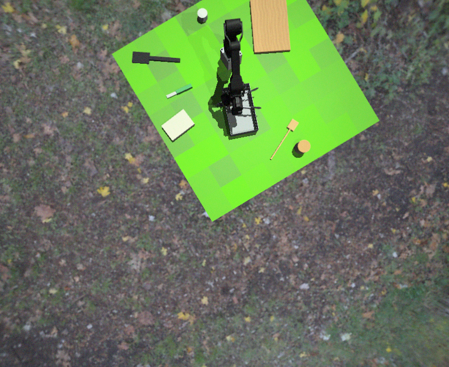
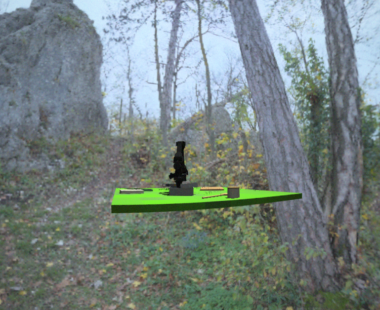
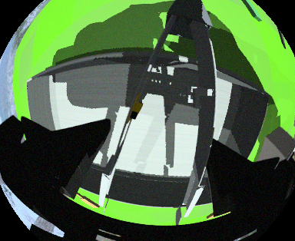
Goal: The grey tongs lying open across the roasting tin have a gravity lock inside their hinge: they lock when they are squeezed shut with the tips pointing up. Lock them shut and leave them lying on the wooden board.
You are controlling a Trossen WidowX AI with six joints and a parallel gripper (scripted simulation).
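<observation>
Now: the roasting tin 50 mm ahead of my gripper tip, 20 mm to the left of it and 10 mm below it. The rest, counted from my gripper tip: wooden board 440 mm to the left, 400 mm behind, 30 mm below; then cream block 390 mm to the right, 30 mm behind, 20 mm below; then black spatula 510 mm behind, 360 mm to the right, 30 mm below.
</observation>
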